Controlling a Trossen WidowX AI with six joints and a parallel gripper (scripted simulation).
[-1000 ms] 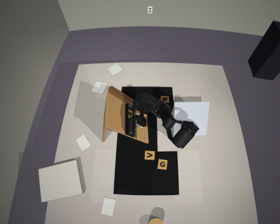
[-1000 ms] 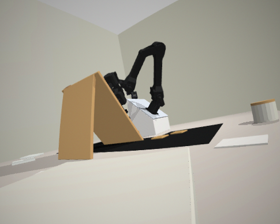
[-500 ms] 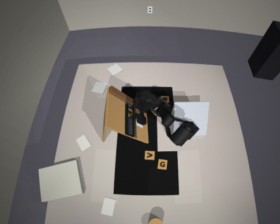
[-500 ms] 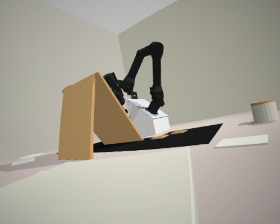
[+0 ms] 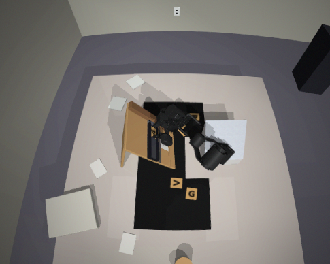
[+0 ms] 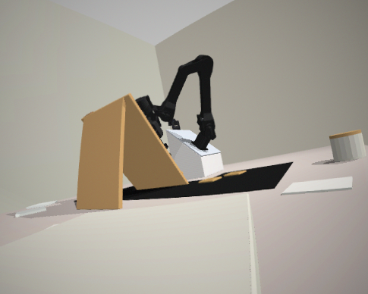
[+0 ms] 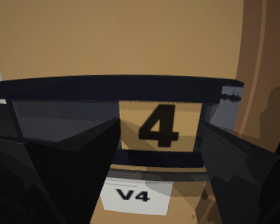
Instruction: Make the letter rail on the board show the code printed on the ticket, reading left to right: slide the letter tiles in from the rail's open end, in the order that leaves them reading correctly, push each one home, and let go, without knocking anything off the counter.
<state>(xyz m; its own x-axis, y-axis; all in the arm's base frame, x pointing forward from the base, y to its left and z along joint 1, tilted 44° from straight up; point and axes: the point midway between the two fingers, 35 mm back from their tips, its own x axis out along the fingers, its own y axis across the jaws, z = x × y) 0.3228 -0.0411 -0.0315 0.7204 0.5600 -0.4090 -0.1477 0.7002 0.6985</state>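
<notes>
Now: gripper tip right at the tile marked 4. The rest, counted from my gripper tip: black mat (16 cm below, 14 cm behind, 6 cm to the left); then white ticket (8 cm below, 5 cm behind, 1 cm to the left); then tile marked 5 (16 cm behind, 15 cm below, 11 cm to the right).
</notes>
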